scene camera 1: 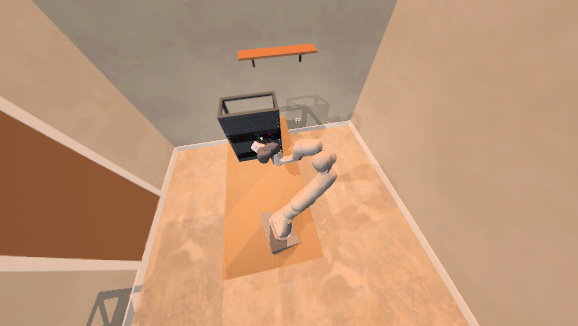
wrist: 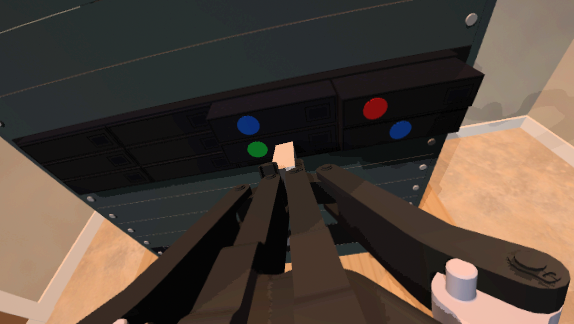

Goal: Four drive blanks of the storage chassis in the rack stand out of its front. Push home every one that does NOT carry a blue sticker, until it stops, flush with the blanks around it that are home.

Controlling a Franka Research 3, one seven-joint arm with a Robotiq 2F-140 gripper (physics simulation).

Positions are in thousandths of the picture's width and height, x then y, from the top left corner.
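There's a rack that you'd see in scene camera 1 (420, 397), and it's there in the wrist view (262, 372) as well.
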